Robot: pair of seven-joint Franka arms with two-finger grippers.
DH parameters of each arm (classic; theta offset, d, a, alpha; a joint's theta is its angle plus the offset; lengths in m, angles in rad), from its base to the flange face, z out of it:
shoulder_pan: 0 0.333 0 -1.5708
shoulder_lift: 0 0 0 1.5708
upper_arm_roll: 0 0.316 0.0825 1.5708
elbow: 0 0 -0.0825 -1.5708
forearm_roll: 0 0.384 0 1.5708
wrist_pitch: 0 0 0.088 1.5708
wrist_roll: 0 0.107 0 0
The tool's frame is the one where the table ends.
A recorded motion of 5 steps. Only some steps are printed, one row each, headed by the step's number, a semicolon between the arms.
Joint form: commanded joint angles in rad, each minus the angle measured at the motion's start. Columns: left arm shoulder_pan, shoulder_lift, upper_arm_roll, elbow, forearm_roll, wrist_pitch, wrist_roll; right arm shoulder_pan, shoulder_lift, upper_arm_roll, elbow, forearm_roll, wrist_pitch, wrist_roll.
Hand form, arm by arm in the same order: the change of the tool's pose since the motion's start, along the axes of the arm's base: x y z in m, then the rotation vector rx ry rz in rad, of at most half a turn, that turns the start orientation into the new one. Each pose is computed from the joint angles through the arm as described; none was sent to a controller.
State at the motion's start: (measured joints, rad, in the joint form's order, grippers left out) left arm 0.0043 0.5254 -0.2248 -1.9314 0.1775 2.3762 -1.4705; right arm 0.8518 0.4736 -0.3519 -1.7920 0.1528 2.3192 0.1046
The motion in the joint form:
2: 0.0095 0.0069 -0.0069 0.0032 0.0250 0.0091 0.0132; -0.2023 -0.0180 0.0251 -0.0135 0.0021 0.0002 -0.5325
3: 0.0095 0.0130 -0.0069 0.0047 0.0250 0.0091 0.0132; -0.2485 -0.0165 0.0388 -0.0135 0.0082 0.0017 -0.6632
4: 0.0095 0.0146 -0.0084 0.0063 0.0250 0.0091 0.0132; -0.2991 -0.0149 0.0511 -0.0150 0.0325 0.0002 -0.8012
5: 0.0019 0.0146 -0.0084 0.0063 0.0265 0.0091 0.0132; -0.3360 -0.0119 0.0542 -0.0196 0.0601 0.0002 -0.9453
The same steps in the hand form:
2: 0.0018 0.0015 -0.0017 0.0075 -0.0097 -0.0284; 0.0480 -0.1086 0.0031 -0.0327 0.0050 0.3471
3: 0.0016 0.0015 -0.0048 0.0070 -0.0050 -0.0283; 0.0554 -0.1294 0.0012 -0.0347 0.0075 0.4397
4: 0.0018 0.0006 -0.0051 0.0060 -0.0050 -0.0294; 0.0624 -0.1539 -0.0016 -0.0228 0.0121 0.5226
5: 0.0008 -0.0040 -0.0051 0.0069 -0.0053 -0.0381; 0.0669 -0.1756 -0.0058 -0.0124 0.0146 0.6144

